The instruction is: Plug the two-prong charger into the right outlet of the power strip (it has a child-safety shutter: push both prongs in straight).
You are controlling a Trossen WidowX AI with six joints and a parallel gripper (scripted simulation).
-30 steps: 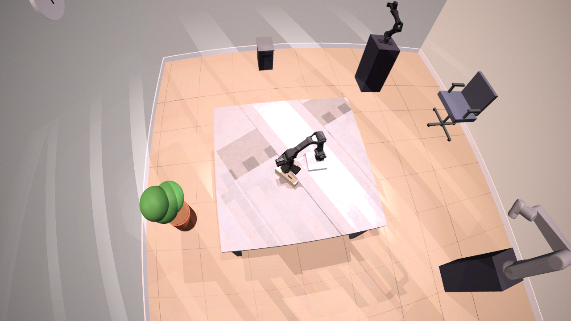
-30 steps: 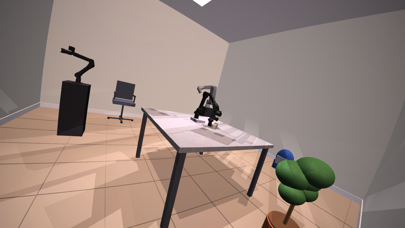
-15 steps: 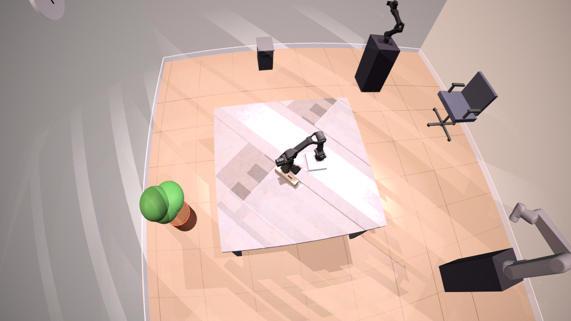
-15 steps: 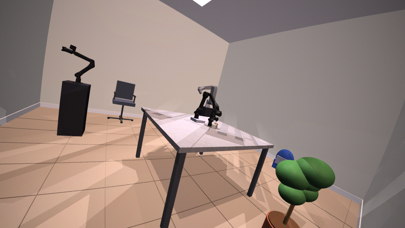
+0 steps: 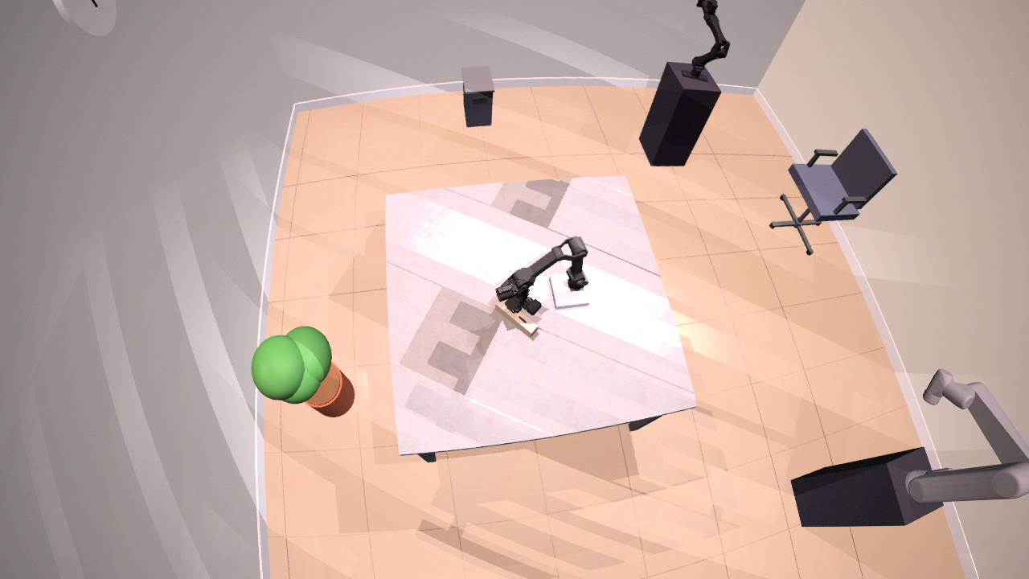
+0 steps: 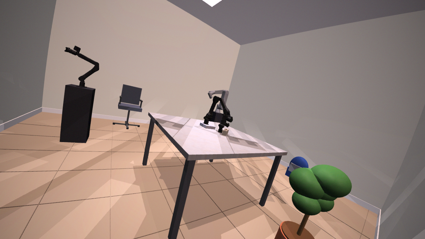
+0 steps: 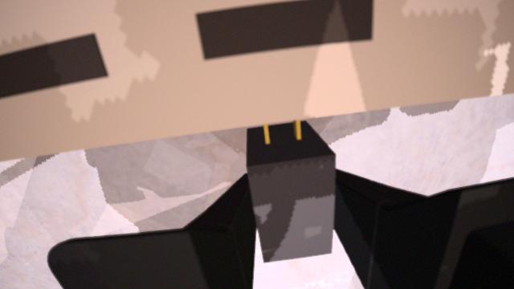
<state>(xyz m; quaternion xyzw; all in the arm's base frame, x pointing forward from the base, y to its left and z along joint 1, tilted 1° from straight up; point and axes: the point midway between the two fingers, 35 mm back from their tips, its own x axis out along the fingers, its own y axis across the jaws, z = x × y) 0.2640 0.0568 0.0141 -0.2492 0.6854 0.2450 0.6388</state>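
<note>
My gripper tip is 10 mm short of the two-prong charger, 10 mm to the right of it and 10 mm below it.
</note>
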